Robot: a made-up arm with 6 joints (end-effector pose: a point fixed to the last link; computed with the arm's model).
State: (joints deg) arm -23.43 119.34 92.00 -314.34 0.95 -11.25
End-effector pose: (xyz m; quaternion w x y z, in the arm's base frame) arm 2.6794 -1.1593 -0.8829 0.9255 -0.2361 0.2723 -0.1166
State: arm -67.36 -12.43 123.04 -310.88 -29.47 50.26
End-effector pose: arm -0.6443 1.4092 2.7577 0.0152 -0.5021 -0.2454 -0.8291
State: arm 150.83 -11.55 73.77 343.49 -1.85 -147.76
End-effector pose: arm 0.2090 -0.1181 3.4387 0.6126 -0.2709 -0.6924 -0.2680
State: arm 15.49 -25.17 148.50 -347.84 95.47 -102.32
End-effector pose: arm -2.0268 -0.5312 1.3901 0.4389 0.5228 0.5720 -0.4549
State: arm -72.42 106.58 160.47 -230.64 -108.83 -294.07
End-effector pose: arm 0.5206 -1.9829 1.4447 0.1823 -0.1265 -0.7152 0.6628
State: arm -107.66 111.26 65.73 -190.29 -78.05 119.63
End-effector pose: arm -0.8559 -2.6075 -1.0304 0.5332 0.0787 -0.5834 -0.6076
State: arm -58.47 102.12 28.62 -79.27 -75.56 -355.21
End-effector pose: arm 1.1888 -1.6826 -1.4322 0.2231 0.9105 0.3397 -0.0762
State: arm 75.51 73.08 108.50 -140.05 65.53 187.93
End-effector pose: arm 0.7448 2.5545 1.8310 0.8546 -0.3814 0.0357 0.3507
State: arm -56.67 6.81 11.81 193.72 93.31 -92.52
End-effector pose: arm 0.9898 -1.5656 1.9160 0.6014 -0.2163 0.7553 0.1448
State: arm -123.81 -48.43 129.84 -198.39 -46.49 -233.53
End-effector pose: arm 1.4266 2.1879 0.9830 0.3056 -0.7133 -0.2550 0.5769
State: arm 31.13 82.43 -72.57 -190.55 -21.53 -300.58
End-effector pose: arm -0.0397 -0.0350 -0.4399 0.4109 0.2302 0.4519 -0.7576
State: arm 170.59 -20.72 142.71 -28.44 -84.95 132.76
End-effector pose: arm 1.9201 -0.3856 1.9791 0.4931 0.3694 -0.7761 0.1343
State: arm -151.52 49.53 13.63 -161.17 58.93 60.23
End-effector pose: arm -2.2521 -1.1777 0.3319 0.5084 -0.4481 0.3991 0.6176
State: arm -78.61 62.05 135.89 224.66 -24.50 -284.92
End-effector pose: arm 0.3366 -1.4641 2.7418 0.7873 -0.1415 -0.5978 -0.0522
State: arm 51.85 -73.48 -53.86 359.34 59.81 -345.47
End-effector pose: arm 0.1883 0.2374 1.6406 0.7231 0.1943 -0.6100 0.2595
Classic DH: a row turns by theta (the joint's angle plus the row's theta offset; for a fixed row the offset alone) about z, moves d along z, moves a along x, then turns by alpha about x. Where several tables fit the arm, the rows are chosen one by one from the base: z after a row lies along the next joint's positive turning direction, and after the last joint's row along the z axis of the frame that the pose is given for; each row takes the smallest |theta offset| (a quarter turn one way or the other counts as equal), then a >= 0, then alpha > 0; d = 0 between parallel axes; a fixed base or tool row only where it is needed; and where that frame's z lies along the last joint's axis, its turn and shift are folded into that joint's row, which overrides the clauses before.
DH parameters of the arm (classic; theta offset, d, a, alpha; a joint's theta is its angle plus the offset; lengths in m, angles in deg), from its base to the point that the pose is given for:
joint 1: 0 0.3724 0.1009 -90
joint 2: -90 0 1.3251 180
joint 3: 0 0 0.224 -90
joint 4: 0 -1.6158 0 90
joint 5: 0 0 0 -90
joint 6: 90 -0.1402 0 90
tool (fixed): -90 0 0 0

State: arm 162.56 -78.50 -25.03 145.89 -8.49 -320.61
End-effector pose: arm 0.3346 -0.0929 2.1899 0.4921 -0.1904 -0.8439 -0.0968
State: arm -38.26 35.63 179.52 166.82 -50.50 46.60
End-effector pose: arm -0.5639 0.4133 2.1882 0.1927 -0.1812 -0.2686 0.9262
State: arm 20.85 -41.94 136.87 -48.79 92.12 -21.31
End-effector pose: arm -2.2068 -0.9533 1.0753 0.7539 -0.2764 0.5341 -0.2647
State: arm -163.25 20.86 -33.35 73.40 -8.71 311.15
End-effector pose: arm -1.7061 -0.4922 0.3150 0.1609 0.4396 0.2861 -0.8361
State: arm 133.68 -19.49 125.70 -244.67 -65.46 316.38
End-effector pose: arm 1.3781 -1.2762 2.3485 0.6958 0.7125 0.0866 0.0267
